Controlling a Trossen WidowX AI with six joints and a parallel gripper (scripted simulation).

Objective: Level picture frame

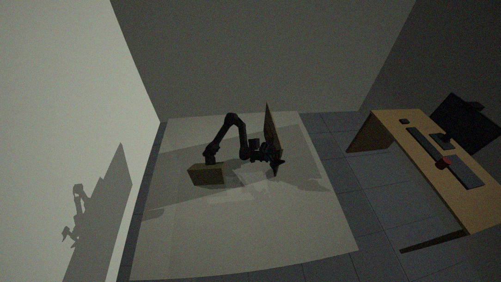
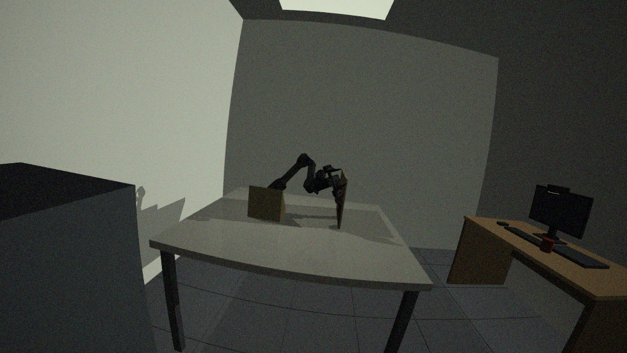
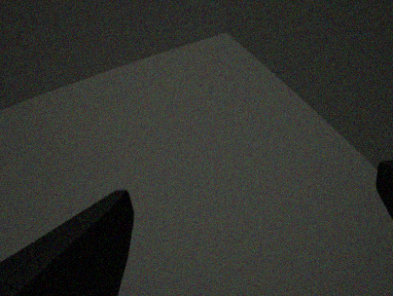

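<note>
My gripper tip is now 5 cm short of the picture frame, 32 cm to the right of it and 17 cm above it. From my gripper tip the other things lie so: tan wall panel 6 cm ahead, 31 cm to the left, 18 cm below.
</note>
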